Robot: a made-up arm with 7 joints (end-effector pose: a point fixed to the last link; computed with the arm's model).
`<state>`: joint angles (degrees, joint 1 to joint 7).
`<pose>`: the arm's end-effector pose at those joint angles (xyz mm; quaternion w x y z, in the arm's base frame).
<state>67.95 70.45 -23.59 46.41 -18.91 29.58 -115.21</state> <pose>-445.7 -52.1 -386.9 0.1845 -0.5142 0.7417 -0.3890</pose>
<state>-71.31 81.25 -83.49 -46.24 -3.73 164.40 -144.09</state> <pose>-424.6 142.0 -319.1 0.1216 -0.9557 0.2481 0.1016</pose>
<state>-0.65 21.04 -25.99 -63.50 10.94 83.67 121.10</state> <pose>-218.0 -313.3 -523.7 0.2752 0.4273 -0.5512 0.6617</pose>
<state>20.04 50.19 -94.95 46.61 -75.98 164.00 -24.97</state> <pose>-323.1 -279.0 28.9 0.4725 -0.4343 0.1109 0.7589</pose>
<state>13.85 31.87 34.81 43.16 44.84 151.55 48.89</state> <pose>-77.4 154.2 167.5 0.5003 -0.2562 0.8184 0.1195</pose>
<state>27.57 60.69 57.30 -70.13 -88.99 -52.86 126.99</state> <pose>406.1 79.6 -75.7 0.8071 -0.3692 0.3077 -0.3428</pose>
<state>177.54 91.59 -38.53 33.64 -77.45 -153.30 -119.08</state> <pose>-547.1 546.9 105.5 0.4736 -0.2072 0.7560 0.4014</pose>
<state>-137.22 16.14 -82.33 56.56 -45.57 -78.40 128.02</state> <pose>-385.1 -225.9 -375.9 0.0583 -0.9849 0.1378 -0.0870</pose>
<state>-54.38 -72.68 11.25 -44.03 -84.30 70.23 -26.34</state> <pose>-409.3 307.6 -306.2 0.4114 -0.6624 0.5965 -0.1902</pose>
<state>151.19 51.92 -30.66 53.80 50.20 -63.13 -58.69</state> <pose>-533.9 -142.5 -176.8 0.4788 0.3100 -0.5864 0.5751</pose>
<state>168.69 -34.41 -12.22 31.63 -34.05 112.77 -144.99</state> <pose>-941.3 -59.1 -38.9 0.1160 0.8695 -0.4618 -0.1314</pose>
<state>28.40 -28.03 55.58 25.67 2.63 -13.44 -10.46</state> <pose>167.6 -503.2 -176.8 0.2252 -0.2502 -0.6677 0.6640</pose>
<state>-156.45 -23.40 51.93 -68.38 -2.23 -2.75 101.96</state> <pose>-684.1 -161.9 -501.5 0.4337 -0.5843 -0.4865 0.4835</pose>
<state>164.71 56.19 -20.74 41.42 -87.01 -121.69 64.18</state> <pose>-221.1 -223.9 -77.6 0.2592 0.7790 0.4989 0.2777</pose>
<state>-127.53 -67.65 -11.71 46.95 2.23 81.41 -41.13</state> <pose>-31.3 673.2 133.6 0.5746 -0.0759 0.8128 -0.0580</pose>
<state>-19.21 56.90 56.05 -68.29 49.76 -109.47 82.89</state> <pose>375.9 221.5 -19.1 0.2187 0.0689 0.9234 0.3079</pose>
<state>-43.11 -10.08 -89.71 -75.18 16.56 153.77 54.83</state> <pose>-311.4 -253.5 176.9 0.4930 0.4703 0.1464 0.7171</pose>
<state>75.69 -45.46 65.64 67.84 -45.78 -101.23 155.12</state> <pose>157.3 -227.3 -235.7 0.3955 -0.7278 0.2211 -0.5148</pose>
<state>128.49 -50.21 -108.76 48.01 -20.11 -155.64 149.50</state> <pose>-283.9 -187.4 -265.2 0.0979 -0.9514 -0.2890 0.0422</pose>
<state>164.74 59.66 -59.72 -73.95 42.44 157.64 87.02</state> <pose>-98.0 -32.6 -11.0 0.2509 -0.3589 -0.6684 -0.6012</pose>
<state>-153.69 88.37 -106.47 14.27 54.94 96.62 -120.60</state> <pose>-959.8 -110.9 346.7 0.1545 0.8766 -0.2539 -0.3784</pose>
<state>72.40 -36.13 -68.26 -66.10 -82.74 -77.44 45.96</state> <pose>155.4 161.3 -23.9 0.3933 0.0126 0.9169 0.0661</pose>
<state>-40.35 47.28 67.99 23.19 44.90 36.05 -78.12</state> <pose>513.0 -256.0 -111.1 0.2223 -0.7537 -0.5906 -0.1837</pose>
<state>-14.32 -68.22 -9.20 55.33 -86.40 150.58 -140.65</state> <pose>-204.1 444.5 -187.9 0.3025 -0.4231 0.8483 0.0997</pose>
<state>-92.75 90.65 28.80 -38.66 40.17 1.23 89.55</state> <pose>18.0 -13.6 -609.9 0.0932 0.2682 -0.7357 0.6150</pose>
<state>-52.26 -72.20 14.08 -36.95 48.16 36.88 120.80</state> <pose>380.2 141.4 -499.4 0.5736 -0.6500 -0.1287 -0.4815</pose>
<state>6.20 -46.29 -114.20 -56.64 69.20 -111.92 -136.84</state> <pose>-514.1 -251.9 36.9 0.3203 -0.3428 -0.2658 0.8422</pose>
